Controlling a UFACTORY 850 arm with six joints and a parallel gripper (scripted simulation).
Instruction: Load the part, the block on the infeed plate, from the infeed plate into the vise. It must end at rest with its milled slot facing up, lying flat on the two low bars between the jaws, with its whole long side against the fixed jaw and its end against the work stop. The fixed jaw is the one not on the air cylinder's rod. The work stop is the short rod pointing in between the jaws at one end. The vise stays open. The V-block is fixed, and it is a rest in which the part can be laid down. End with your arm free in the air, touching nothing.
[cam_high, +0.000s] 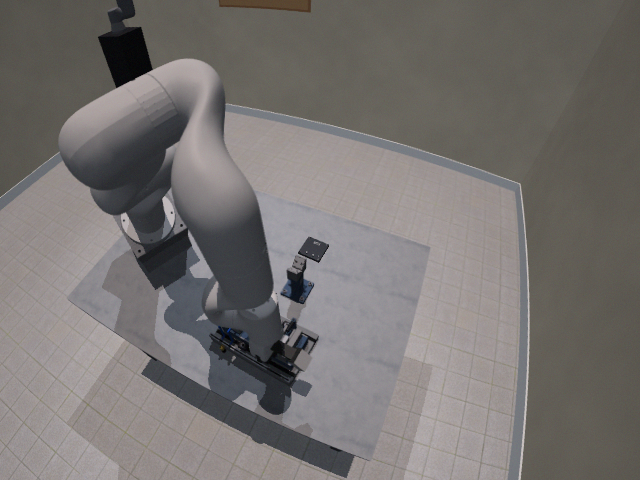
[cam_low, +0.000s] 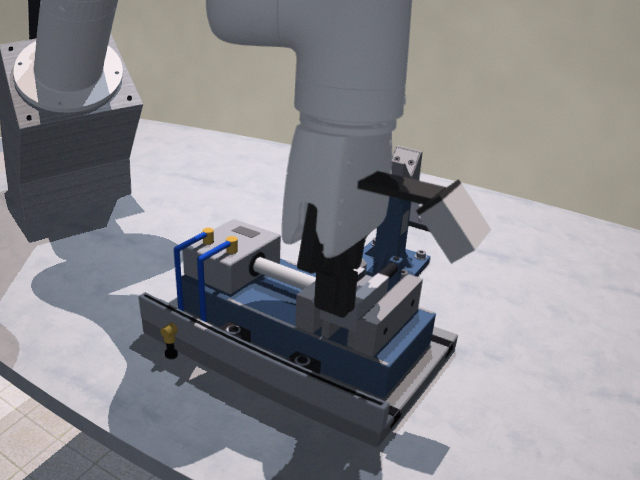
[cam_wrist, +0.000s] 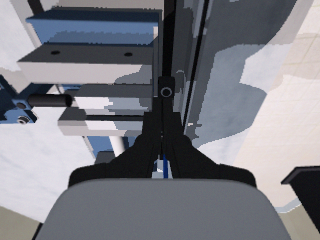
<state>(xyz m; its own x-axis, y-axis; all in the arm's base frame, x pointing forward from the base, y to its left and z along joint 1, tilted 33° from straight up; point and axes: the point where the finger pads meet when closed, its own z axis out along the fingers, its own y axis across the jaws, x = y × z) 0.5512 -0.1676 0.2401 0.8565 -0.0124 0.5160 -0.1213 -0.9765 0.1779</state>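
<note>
Now: the fixed jaw 50 mm to the left of my hand, 40 mm below it and 40 mm ahead of it. Round my hand: black work stop: 100 mm to the left, 30 mm below, 10 mm ahead; part: 40 mm to the left, 20 mm below, 10 mm ahead; moving jaw: 60 mm to the left, 40 mm below, 30 mm behind.
</note>
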